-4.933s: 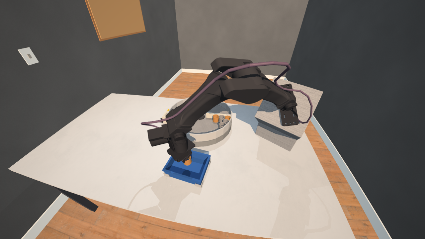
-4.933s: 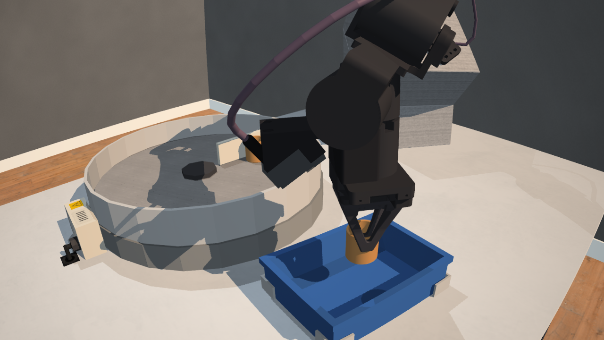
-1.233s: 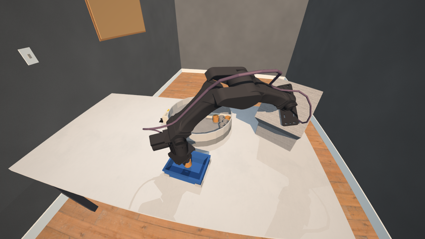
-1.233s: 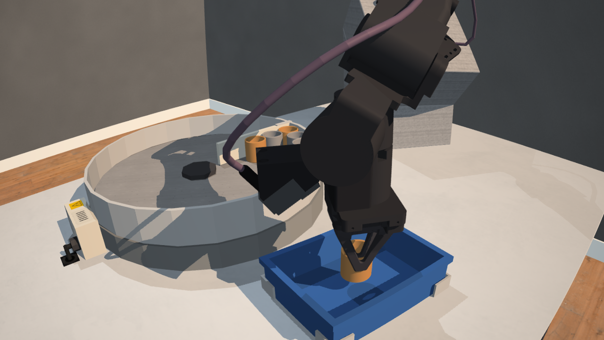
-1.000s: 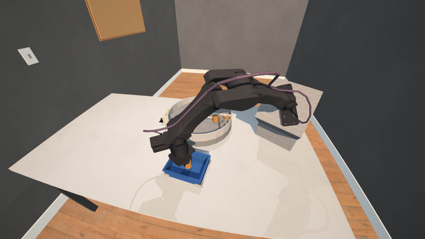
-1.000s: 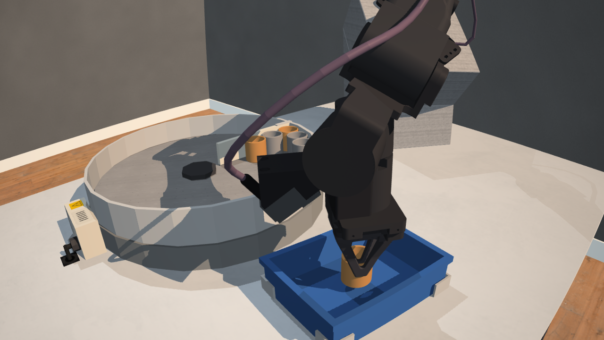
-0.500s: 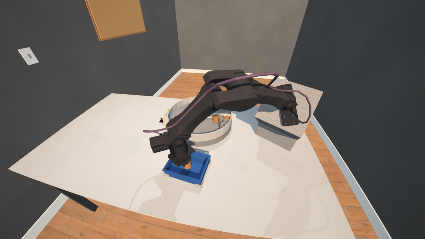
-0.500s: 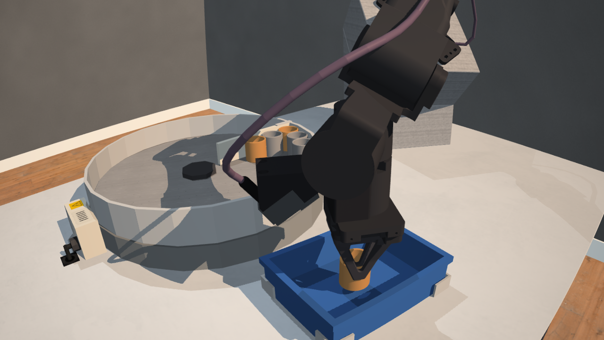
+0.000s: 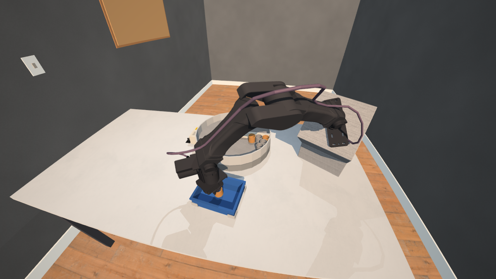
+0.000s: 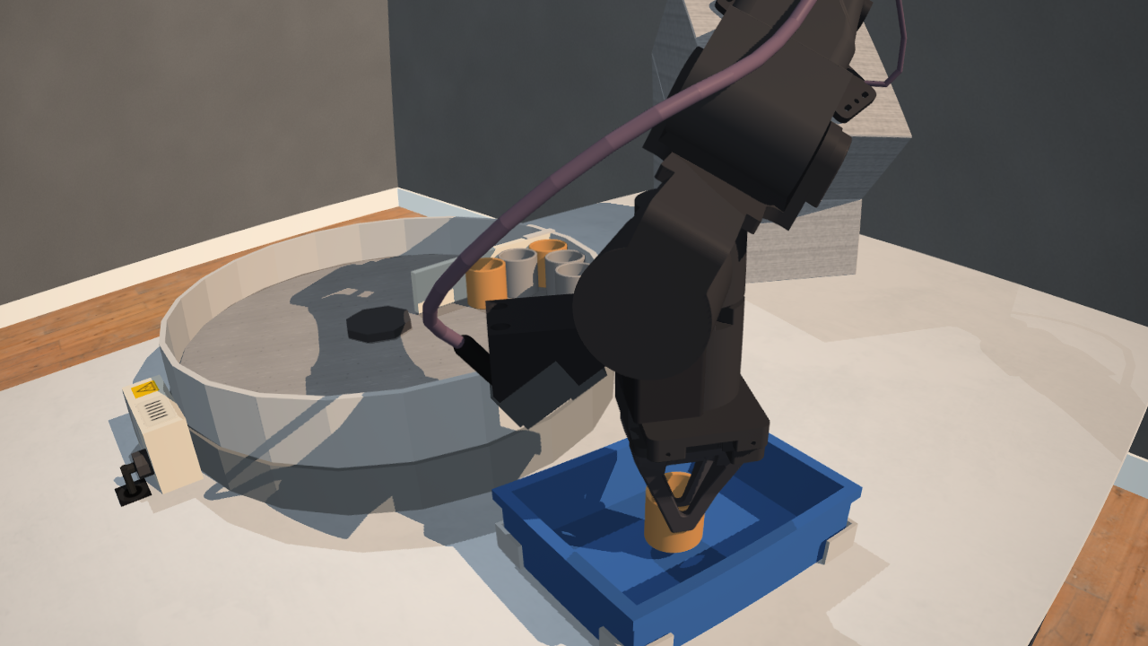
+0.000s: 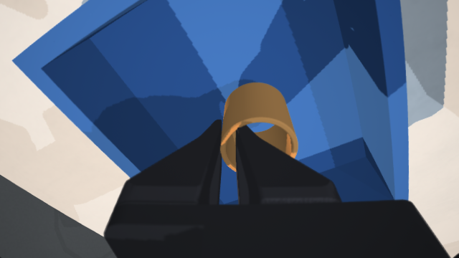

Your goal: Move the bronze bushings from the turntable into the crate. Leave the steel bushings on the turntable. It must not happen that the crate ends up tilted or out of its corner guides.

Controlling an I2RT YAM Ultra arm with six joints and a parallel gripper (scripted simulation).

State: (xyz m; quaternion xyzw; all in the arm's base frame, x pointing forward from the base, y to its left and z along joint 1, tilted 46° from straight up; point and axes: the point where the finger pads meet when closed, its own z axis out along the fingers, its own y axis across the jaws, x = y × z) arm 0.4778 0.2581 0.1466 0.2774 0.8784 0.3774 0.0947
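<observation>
Right now my hand is 2 cm above the blue crate, 1 cm to the left of it and 1 cm past it. From my hand the other things lie so: round turntable (36 cm to the right, 5 cm ahead, 1 cm above).
</observation>
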